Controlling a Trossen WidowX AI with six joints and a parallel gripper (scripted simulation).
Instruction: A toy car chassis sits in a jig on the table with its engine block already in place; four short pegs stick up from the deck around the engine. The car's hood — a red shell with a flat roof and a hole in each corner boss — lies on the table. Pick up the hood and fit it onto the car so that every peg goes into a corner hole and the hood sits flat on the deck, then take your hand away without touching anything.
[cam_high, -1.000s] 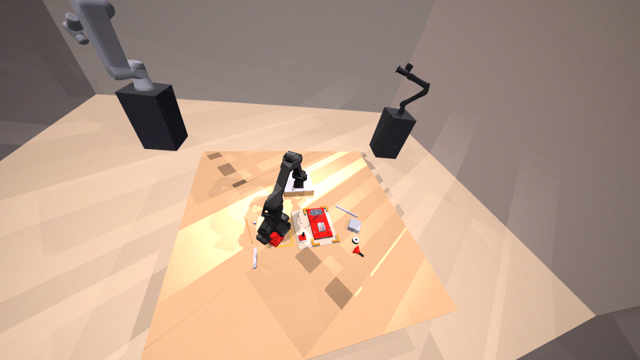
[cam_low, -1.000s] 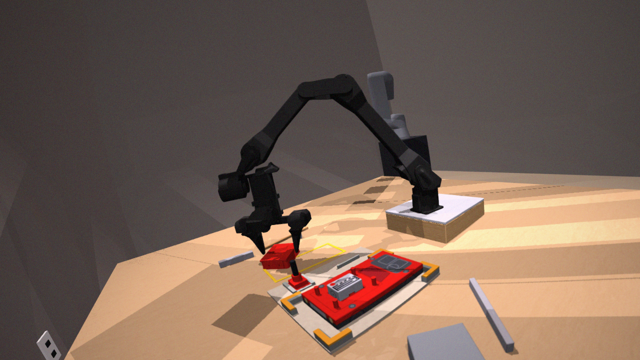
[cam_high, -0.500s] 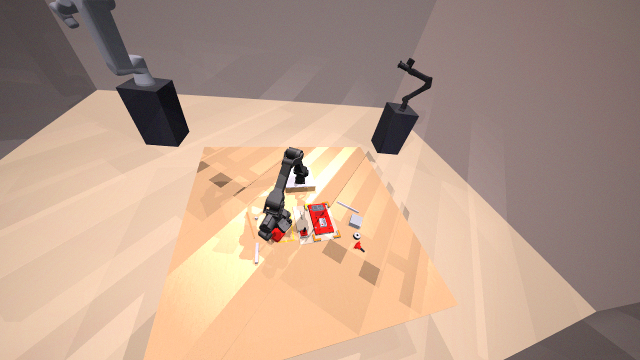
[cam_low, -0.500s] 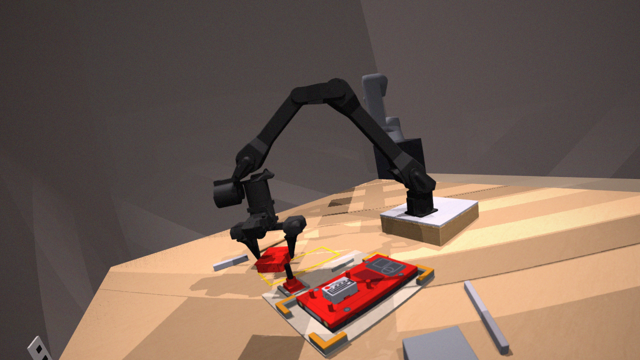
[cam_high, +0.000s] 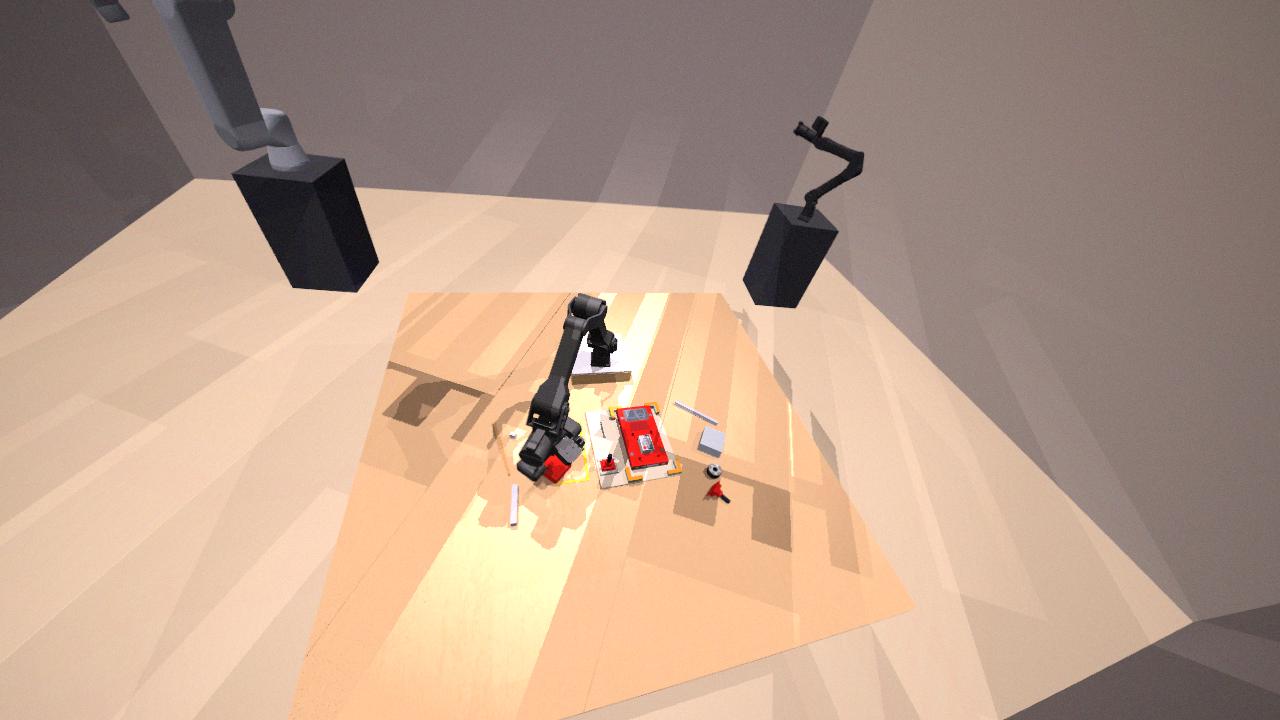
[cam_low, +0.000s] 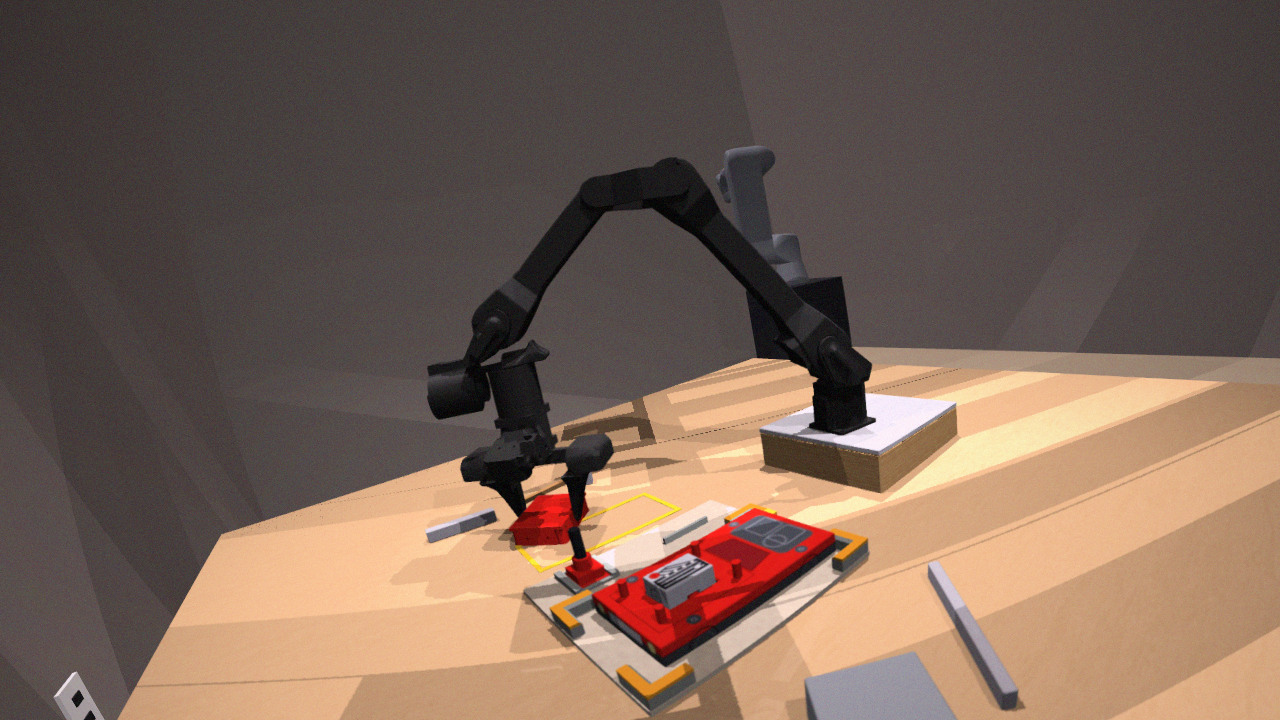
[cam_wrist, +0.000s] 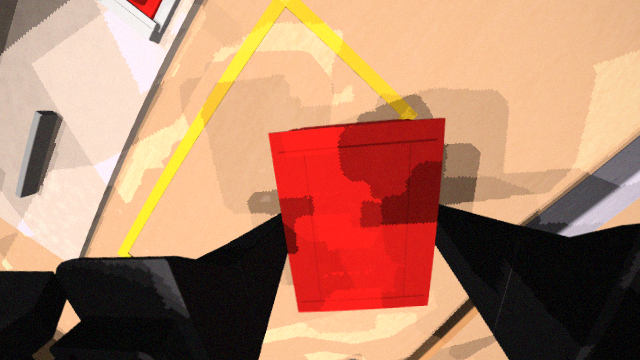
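My gripper tip is 5 cm past the grey engine block, 27 cm to the right of it and 2 cm below it. The rest, counted from my gripper tip: thin wooden stick: 5 cm behind, 14 cm to the right; then red hood: 1 cm above.
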